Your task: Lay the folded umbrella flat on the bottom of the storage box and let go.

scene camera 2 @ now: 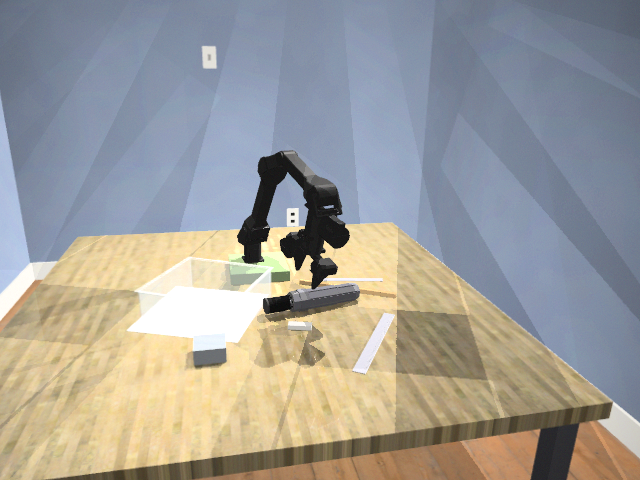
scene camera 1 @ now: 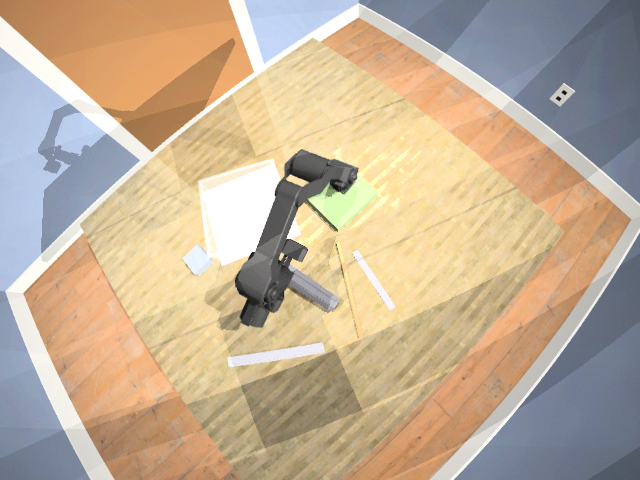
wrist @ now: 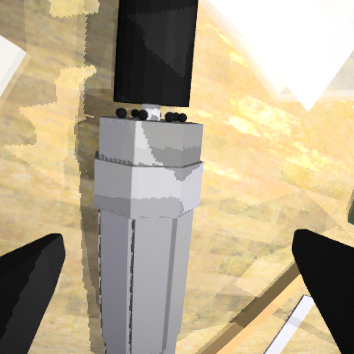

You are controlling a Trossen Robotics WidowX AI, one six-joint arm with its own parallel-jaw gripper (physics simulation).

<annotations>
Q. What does the thin wooden stick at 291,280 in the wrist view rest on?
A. The table.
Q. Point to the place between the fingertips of my gripper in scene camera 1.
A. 289,272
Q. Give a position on a folded umbrella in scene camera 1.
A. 311,289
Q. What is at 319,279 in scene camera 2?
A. My gripper.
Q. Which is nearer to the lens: the storage box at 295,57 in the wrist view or the thin wooden stick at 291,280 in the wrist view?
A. The storage box.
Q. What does the storage box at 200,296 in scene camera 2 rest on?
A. The table.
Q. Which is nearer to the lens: the folded umbrella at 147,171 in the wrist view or the thin wooden stick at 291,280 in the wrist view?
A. The folded umbrella.
</annotations>
